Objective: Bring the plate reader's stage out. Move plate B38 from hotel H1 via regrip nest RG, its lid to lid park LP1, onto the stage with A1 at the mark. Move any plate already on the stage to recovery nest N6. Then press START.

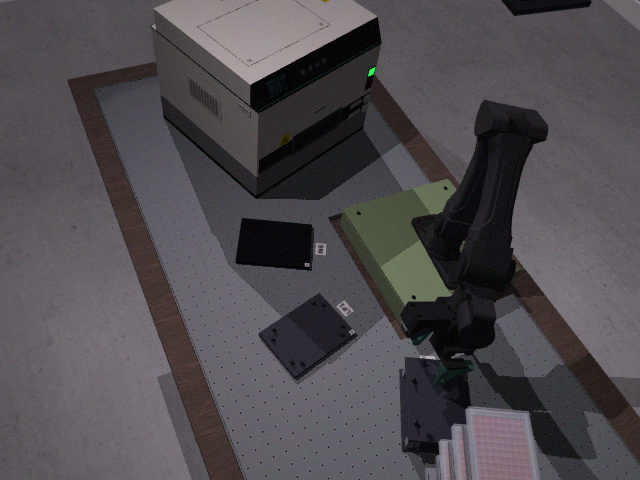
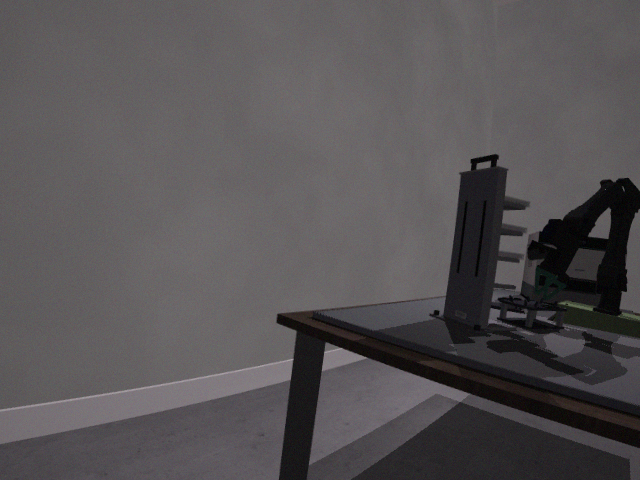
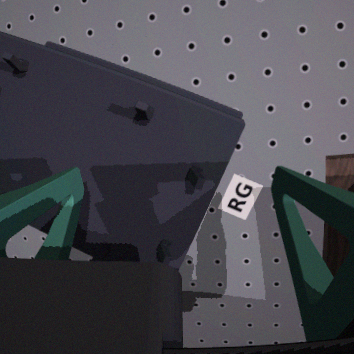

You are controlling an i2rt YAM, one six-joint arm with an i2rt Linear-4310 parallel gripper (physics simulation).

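Pixels of known places: gripper, fingertip midpoint: point(image 1: 426, 364) point(image 2: 540, 297) point(image 3: 177, 177); arm's base, link origin: point(image 1: 441, 251) point(image 2: 607, 312).
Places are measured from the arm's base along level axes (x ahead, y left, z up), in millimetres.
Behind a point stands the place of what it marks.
Observation:
My gripper point(image 1: 438, 356) {y 251, x 164, z 31 mm} point(image 2: 549, 284) point(image 3: 177, 177) {y 251, x 164, z 31 mm} is open and empty, low over the label end of regrip nest RG point(image 1: 434, 395) {y 306, x 167, z 12 mm} point(image 2: 532, 305) {y 360, x 153, z 13 mm} point(image 3: 95, 100) {y 300, x 201, z 13 mm}, a dark raised plate with small pegs and no plate on it. Hotel H1 point(image 2: 473, 248) {y 581, x 255, z 150 mm} stands beside the nest, with several plates; the top one point(image 1: 500, 444) {y 474, x 230, z 296 mm} is pinkish under a clear lid. I cannot tell which is B38. Lid park LP1 point(image 1: 310, 333) {y 96, x 341, z -37 mm} and recovery nest N6 point(image 1: 273, 242) {y -143, x 350, z -35 mm} are empty. The plate reader point(image 1: 211, 139) {y -432, x 424, z 26 mm} shows a green light point(image 1: 371, 71) {y -446, x 23, z 154 mm}; its stage is not visible outside the housing.
A green block point(image 1: 382, 227) {y -96, x 107, z 1 mm} carries the arm's base, beside LP1 and N6. The plates' near ends stick out from the hotel towards RG. A brown wooden edge point(image 1: 147, 268) {y -162, x 630, z -60 mm} point(image 2: 372, 346) {y 933, x 255, z -60 mm} borders the perforated table top.

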